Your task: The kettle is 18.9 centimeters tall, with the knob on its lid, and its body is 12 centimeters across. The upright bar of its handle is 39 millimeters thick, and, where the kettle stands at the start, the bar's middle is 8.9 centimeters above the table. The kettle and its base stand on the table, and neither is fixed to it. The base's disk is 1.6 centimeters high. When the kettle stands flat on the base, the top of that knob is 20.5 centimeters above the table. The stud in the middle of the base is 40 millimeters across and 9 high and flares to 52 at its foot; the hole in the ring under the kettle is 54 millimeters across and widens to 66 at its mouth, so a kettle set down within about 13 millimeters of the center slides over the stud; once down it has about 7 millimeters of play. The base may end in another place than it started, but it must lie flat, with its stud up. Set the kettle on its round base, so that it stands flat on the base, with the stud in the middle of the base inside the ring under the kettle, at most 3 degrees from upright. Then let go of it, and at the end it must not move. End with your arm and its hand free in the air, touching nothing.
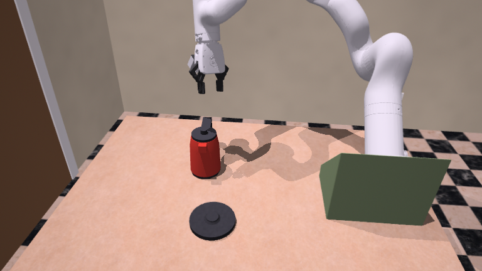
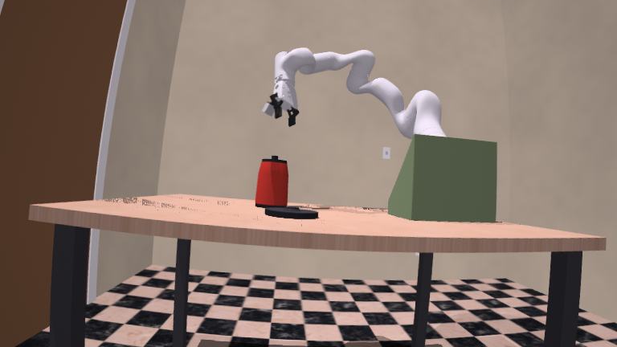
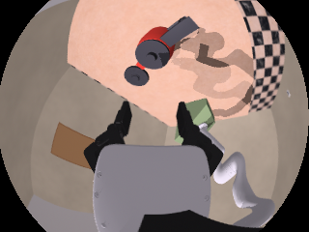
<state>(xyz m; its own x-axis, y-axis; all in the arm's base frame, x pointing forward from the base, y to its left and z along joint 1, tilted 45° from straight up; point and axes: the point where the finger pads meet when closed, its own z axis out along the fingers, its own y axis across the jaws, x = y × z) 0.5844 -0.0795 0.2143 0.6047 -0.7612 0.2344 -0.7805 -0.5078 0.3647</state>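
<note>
Now: the red kettle 30 mm ahead of my hand, 10 mm to the right of it and 250 mm below it. The rest, counted from my hand: round kettle base: 10 mm behind, 290 mm to the left, 330 mm below.
</note>
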